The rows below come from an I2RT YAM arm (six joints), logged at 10 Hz.
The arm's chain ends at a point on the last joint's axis. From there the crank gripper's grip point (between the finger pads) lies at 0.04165 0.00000 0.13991 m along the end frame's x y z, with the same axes.
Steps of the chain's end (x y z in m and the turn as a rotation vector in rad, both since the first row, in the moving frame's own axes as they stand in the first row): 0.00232, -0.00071, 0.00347, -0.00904, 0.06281, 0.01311; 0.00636, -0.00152, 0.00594, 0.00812, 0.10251, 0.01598; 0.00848, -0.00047, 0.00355, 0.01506, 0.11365, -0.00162; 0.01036, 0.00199, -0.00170, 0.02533, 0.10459, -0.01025; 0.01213, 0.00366, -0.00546, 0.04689, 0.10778, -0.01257; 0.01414, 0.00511, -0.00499, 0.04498, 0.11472, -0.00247; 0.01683, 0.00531, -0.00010, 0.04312, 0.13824, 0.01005
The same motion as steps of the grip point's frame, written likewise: 0.01101, 0.00115, 0.00057, -0.00904, 0.06281, 0.01311; 0.02046, -0.00186, 0.00094, 0.00812, 0.10251, 0.01598; 0.02408, -0.00262, -0.00209, 0.01506, 0.11365, -0.00162; 0.02472, -0.00199, -0.00686, 0.02533, 0.10459, -0.01025; 0.02689, -0.00340, -0.01092, 0.04689, 0.10778, -0.01257; 0.02987, -0.00118, -0.01082, 0.04498, 0.11472, -0.00247; 0.03573, -0.00006, -0.00729, 0.04312, 0.13824, 0.01005
